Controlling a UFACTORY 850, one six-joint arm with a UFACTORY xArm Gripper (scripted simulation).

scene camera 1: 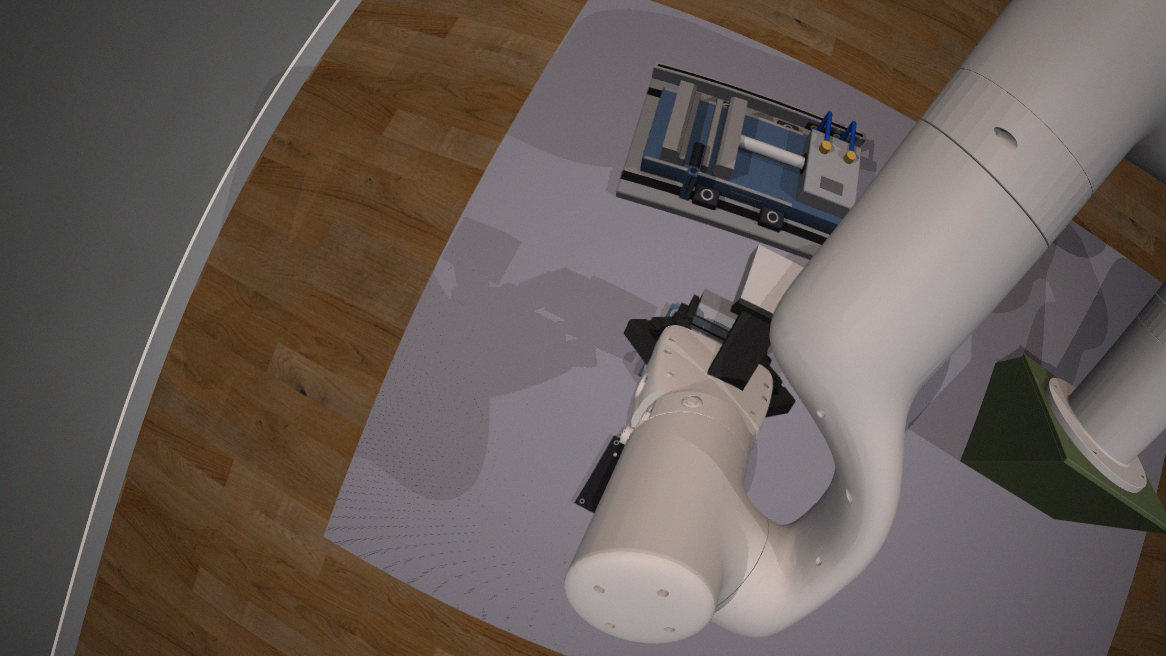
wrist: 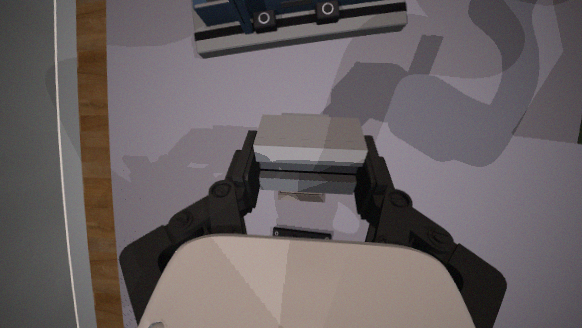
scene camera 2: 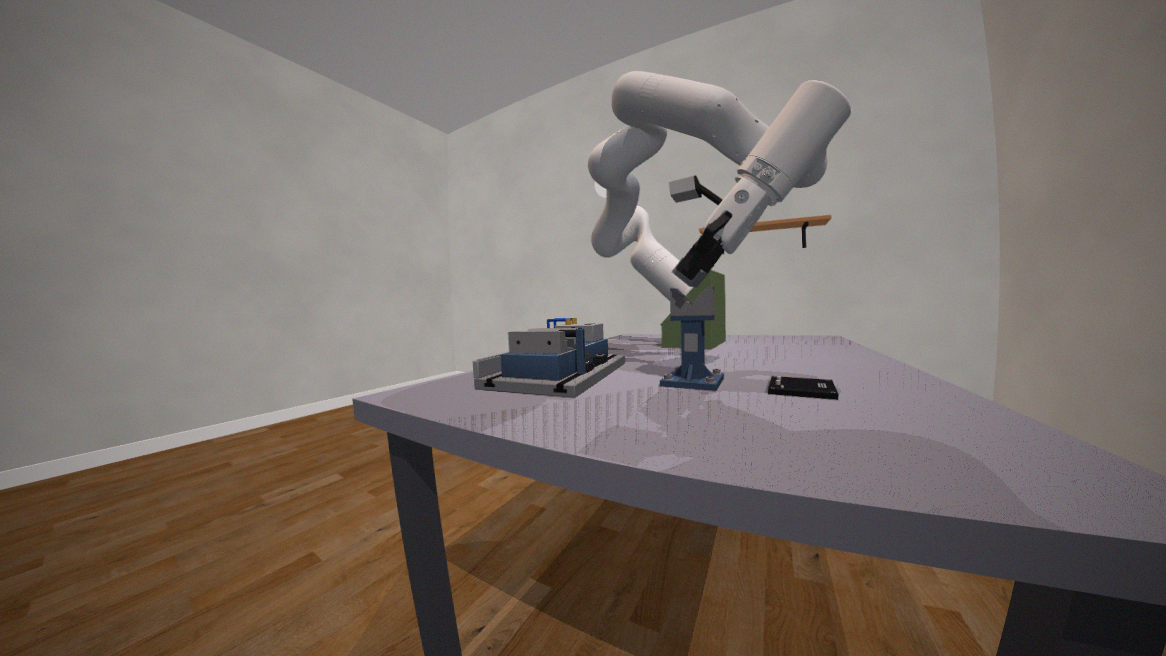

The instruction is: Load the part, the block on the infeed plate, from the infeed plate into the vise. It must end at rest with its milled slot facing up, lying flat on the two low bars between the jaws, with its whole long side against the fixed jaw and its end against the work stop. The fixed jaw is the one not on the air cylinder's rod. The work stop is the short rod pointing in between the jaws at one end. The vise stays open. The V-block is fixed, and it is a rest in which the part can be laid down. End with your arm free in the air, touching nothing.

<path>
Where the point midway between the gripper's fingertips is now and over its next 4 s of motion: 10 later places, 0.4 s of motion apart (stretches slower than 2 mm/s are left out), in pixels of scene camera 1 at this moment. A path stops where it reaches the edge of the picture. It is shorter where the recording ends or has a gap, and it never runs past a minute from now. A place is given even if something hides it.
My gripper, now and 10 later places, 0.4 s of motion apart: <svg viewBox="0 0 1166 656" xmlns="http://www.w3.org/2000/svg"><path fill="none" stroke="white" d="M724 325L724 326L727 324L730 321L733 318L733 319L734 323L735 333L735 350L733 371L725 395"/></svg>
</path>
